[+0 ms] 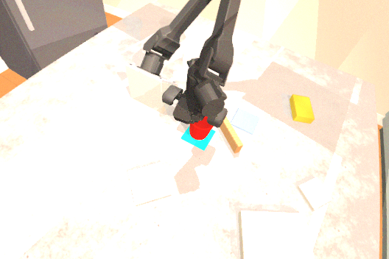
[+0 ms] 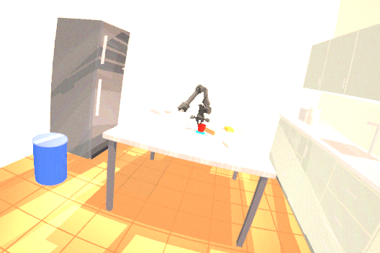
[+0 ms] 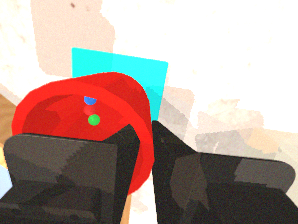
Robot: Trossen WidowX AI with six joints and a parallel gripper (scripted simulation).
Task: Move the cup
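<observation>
Now: gripper tip 30 mm short of the red cup. The rest, counted from my gripper tip: blue marble: 50 mm ahead, 20 mm below; then green marble: 40 mm ahead, 20 mm to the left, 20 mm below; then cyan pad: 60 mm below, 30 mm ahead.
</observation>
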